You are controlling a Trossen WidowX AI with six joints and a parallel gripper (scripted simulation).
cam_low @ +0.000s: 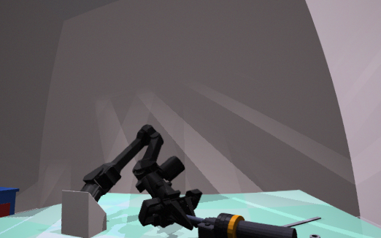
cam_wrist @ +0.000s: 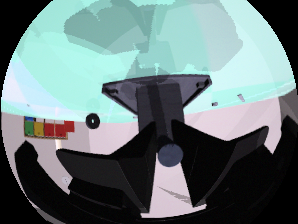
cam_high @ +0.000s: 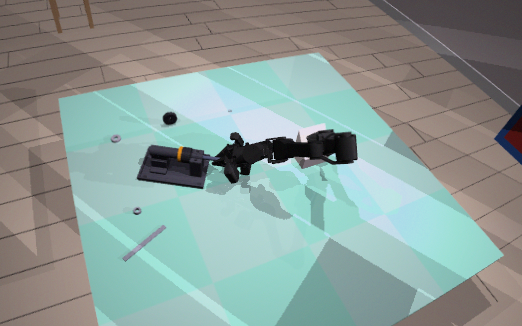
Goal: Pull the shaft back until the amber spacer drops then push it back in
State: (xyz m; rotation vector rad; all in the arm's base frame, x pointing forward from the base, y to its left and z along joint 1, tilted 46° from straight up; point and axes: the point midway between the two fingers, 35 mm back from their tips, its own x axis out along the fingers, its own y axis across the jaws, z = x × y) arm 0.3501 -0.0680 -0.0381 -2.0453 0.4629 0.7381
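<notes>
The shaft is 4 cm ahead of my gripper tip, 3 cm to the right of it and 2 cm above it. From my gripper tip the other things lie so: grey bar 31 cm ahead, 16 cm to the left, 6 cm below; amber spacer 9 cm ahead, 6 cm to the right, 2 cm above.
</notes>
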